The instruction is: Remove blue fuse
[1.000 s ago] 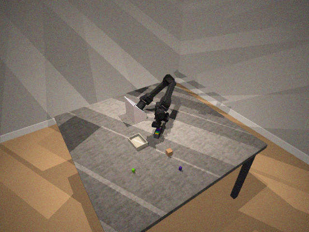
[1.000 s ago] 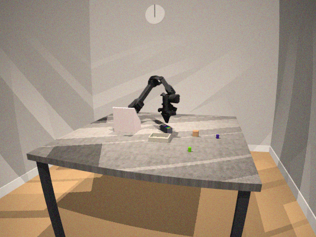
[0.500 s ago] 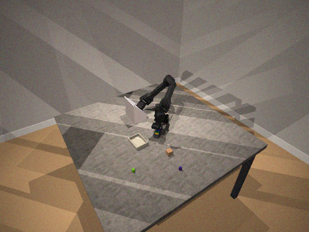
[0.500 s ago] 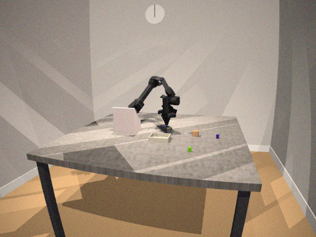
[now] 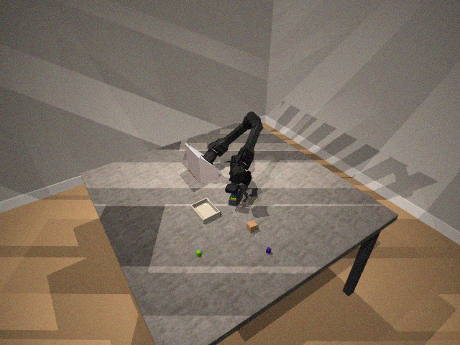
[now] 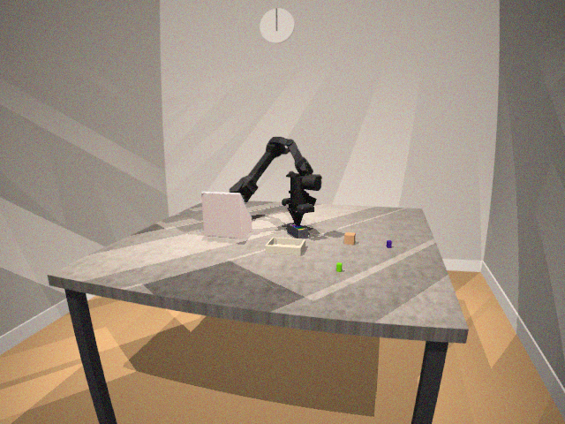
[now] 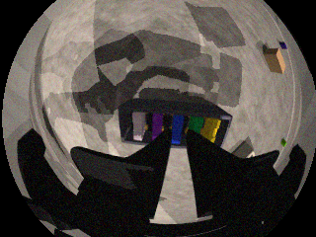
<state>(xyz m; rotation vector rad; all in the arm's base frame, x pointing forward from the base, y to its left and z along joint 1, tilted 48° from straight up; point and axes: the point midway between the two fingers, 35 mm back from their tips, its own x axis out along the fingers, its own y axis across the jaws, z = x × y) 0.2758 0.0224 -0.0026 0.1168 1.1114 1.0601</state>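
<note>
Right now my gripper tip is 20 mm above the blue fuse. The rest, counted from my gripper tip: white tray 190 mm to the right, 40 mm below.
</note>
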